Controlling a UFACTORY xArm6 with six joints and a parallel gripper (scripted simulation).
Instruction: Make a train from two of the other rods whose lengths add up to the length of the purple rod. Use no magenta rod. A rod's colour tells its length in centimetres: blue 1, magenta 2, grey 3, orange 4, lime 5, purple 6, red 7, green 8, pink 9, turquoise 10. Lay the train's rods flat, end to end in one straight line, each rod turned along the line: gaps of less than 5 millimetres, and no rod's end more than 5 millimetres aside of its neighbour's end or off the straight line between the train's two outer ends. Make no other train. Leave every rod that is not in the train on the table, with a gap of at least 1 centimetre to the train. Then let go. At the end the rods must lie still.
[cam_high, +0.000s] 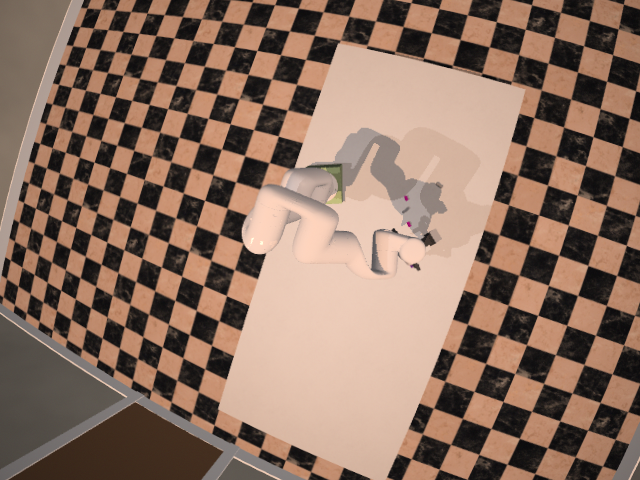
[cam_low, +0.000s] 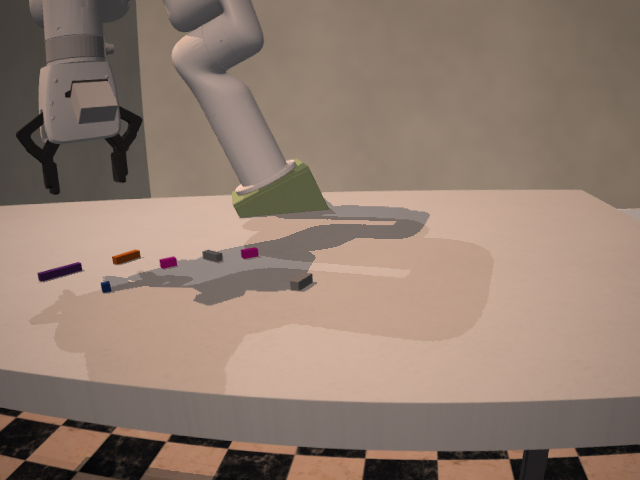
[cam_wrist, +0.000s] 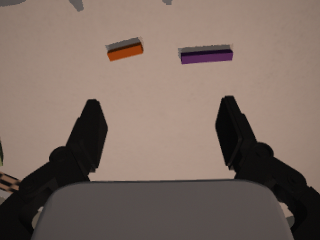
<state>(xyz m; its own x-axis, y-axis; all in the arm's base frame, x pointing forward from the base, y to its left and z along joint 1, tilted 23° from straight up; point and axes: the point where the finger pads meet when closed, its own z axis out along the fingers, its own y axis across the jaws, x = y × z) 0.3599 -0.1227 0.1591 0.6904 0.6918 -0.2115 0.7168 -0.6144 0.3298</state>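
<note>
The small blue rod is 100 mm ahead of my hand, 60 mm to the left of it and 110 mm below it. Round my hand: purple rod: 30 mm ahead, 40 mm to the right, 110 mm below; then orange rod: 30 mm behind, 30 mm to the left, 110 mm below.
</note>
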